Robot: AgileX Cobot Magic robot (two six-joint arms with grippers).
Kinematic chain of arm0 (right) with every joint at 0, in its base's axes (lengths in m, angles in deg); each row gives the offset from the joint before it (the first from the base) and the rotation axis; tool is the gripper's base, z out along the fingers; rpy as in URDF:
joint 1: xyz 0 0 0.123 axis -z
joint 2: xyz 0 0 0 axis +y
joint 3: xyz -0.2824 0 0.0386 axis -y
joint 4: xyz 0.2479 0 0.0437 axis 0.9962 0 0.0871
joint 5: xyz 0 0 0 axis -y
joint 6: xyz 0.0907 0 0.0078 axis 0.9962 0 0.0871
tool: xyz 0 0 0 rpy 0 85 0
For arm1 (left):
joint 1: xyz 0 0 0.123 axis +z
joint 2: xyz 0 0 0 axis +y
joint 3: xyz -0.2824 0 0.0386 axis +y
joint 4: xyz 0.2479 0 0.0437 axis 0.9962 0 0.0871
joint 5: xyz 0 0 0 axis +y
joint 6: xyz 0.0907 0 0.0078 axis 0.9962 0 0.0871
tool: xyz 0 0 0 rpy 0 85 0
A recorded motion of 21 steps. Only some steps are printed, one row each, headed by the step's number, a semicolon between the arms.
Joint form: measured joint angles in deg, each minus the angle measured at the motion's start. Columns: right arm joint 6, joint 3, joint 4, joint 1, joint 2, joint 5; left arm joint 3, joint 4, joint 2, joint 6, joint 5, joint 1.
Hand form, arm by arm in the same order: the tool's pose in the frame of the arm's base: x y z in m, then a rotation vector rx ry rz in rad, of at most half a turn. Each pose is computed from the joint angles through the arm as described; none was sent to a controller.
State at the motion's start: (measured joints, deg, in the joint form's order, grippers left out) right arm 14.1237 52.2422 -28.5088 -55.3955 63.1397 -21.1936; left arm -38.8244 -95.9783 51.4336 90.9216 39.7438 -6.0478
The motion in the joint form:
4: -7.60 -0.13 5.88 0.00 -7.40 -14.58; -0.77 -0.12 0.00 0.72 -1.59 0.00
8: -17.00 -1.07 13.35 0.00 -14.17 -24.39; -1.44 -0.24 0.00 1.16 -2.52 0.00
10: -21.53 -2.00 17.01 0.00 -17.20 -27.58; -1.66 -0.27 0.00 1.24 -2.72 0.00
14: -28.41 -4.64 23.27 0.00 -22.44 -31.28; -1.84 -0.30 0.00 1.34 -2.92 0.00
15: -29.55 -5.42 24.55 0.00 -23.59 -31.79; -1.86 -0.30 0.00 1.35 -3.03 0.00
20: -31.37 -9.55 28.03 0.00 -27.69 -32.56; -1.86 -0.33 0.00 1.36 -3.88 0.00
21: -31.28 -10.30 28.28 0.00 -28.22 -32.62; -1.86 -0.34 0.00 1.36 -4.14 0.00
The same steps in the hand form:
4: 0.1294 0.1513 0.3586 -1.0682 1.8364 0.2062; 0.1705 -0.0744 0.3572 0.5160 1.5603 -0.6918
8: 0.1053 0.1227 0.3602 -1.1692 1.8831 0.1956; 0.1717 -0.0733 0.3609 0.5103 1.5505 -0.6711
10: 0.0937 0.1118 0.3583 -1.2300 1.8829 0.2116; 0.1719 -0.0731 0.3621 0.5090 1.5472 -0.6665
14: 0.0741 0.0958 0.3506 -1.3284 1.8637 0.2646; 0.1721 -0.0729 0.3631 0.5079 1.5444 -0.6619
15: 0.0701 0.0927 0.3480 -1.3448 1.8593 0.2797; 0.1723 -0.0728 0.3632 0.5066 1.5446 -0.6601
20: 0.0578 0.0826 0.3324 -1.3748 1.8664 0.3314; 0.1731 -0.0718 0.3630 0.4954 1.5488 -0.6484
21: 0.0565 0.0813 0.3292 -1.3758 1.8727 0.3359; 0.1734 -0.0714 0.3630 0.4919 1.5501 -0.6448

